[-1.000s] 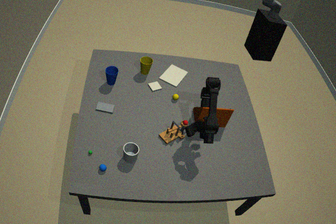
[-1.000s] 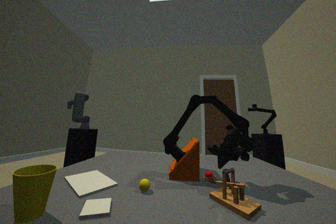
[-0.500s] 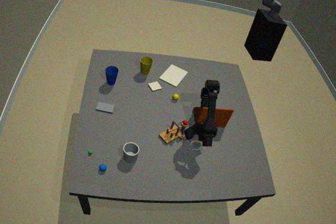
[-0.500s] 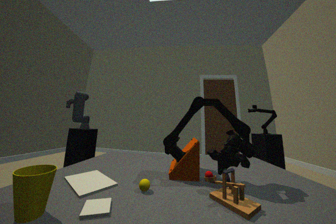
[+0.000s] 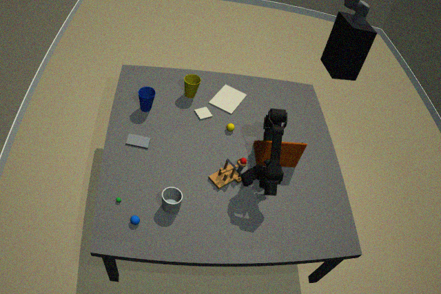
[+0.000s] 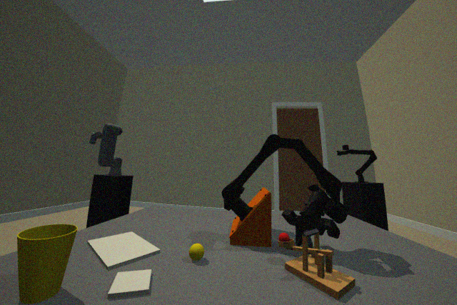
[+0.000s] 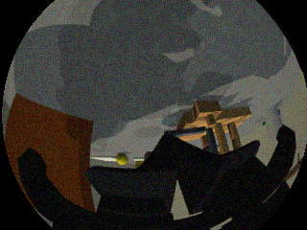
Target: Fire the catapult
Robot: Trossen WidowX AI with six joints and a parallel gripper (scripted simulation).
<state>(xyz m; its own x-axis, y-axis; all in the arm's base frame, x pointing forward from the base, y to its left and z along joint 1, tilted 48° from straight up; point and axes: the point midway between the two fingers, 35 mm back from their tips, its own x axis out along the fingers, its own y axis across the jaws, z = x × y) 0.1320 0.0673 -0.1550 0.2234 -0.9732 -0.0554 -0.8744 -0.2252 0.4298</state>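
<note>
Right now the red ball is 1 cm ahead of my gripper tip, 5 cm to the right of it and 3 cm above it. The rest, counted from my gripper tip: yellow ball 1 cm ahead, 31 cm to the right, 1 cm below; wooden catapult 6 cm ahead, 1 cm to the right, 2 cm above; white mug 39 cm ahead, 16 cm to the left, 1 cm below.
</note>
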